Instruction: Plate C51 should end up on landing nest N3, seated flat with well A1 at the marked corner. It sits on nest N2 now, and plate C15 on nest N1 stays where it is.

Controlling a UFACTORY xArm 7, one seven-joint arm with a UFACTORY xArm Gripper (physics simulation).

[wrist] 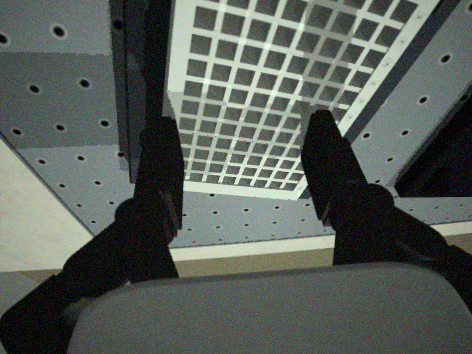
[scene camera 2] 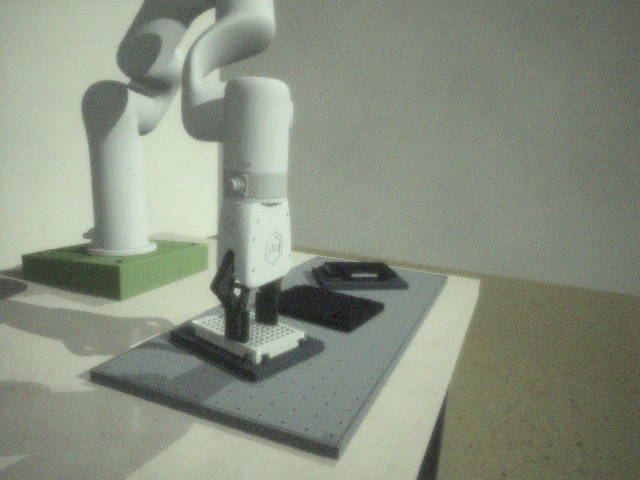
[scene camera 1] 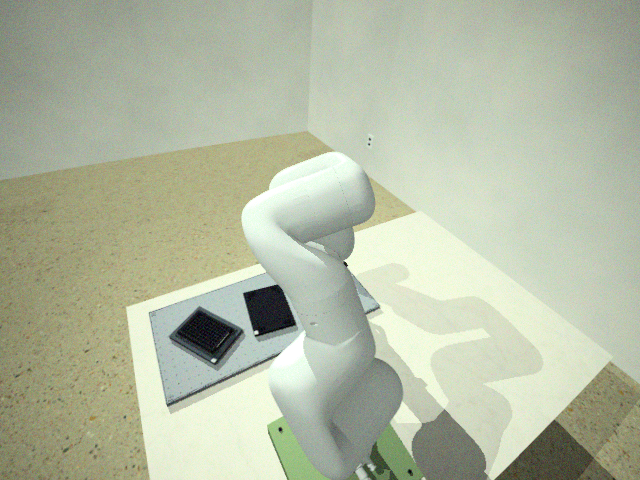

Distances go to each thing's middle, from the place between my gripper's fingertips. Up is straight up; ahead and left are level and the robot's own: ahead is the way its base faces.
Right now my hand is 3 cm short of the flat black nest [scene camera 2: 340, 311], 19 cm to the right of it and 2 cm above it.
